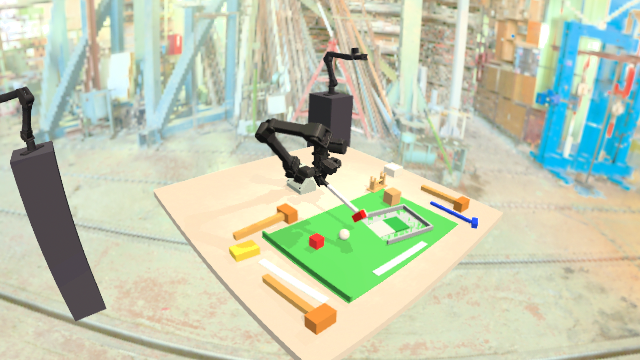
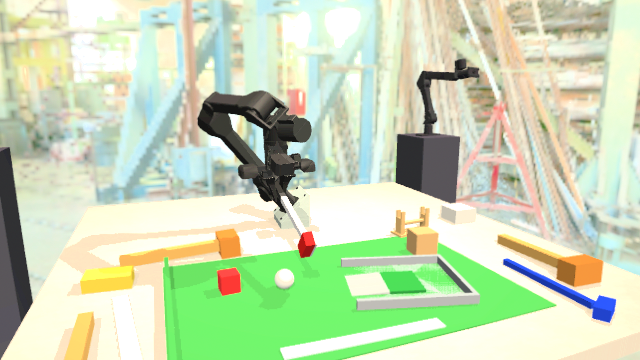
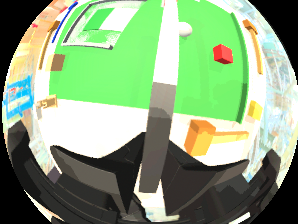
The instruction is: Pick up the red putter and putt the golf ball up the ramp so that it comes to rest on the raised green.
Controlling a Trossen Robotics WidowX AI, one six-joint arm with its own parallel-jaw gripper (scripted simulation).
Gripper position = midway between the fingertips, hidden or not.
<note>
My gripper (image 2: 279, 201) carries a red putter. Also in view: a blue putter (image 2: 603, 309), a yellow block (image 2: 96, 280), a tan cube (image 2: 420, 240) and a green mat (image 2: 318, 306).
My gripper also shows in image 1 (image 1: 320, 185) and in image 3 (image 3: 151, 137). The green mat is seen too in image 1 (image 1: 349, 263) and in image 3 (image 3: 124, 76).
</note>
